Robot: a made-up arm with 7 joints.
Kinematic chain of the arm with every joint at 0, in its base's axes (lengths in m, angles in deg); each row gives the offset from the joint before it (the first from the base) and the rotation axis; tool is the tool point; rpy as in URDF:
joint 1: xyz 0.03 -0.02 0.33 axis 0 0.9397 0.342
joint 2: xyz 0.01 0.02 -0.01 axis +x
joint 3: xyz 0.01 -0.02 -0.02 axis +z
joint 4: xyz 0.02 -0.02 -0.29 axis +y
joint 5: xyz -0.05 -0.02 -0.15 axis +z
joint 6: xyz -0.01 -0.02 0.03 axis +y
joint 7: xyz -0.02 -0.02 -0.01 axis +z
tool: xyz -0.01 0.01 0 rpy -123.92 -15.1 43.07
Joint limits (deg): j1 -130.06..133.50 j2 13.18..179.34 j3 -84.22..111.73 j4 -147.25..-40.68 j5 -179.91..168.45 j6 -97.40..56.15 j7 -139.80..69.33
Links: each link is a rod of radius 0.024 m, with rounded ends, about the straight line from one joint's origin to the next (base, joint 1, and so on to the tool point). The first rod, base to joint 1, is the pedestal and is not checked.
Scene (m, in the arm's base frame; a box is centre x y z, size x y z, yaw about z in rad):
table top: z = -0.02
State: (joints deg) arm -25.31 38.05 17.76 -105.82 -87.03 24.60 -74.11
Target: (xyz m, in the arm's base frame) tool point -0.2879 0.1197 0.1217
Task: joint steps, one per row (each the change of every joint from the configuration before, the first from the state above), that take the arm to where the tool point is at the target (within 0.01 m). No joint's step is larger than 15 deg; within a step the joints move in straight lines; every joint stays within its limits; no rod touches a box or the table.
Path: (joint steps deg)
1: 13.12 5.70 -6.94 -8.29 6.86 1.07 2.96
2: 13.13 5.70 -6.95 -8.28 6.86 1.07 2.97
3: 13.12 5.70 -6.94 -8.29 6.86 1.07 2.96
4: 13.13 5.70 -6.95 -8.28 6.86 1.07 2.96
5: 13.12 5.70 -6.94 -8.29 6.86 1.07 2.97
6: 8.99 -11.90 11.91 10.42 -10.42 -0.13 -2.72
7: 8.99 -11.89 11.91 10.41 -10.42 -0.12 -2.72
8: 8.98 -11.90 11.91 10.42 -10.42 -0.13 -2.72
9: 8.99 -11.90 11.91 10.42 -10.43 -0.12 -2.72

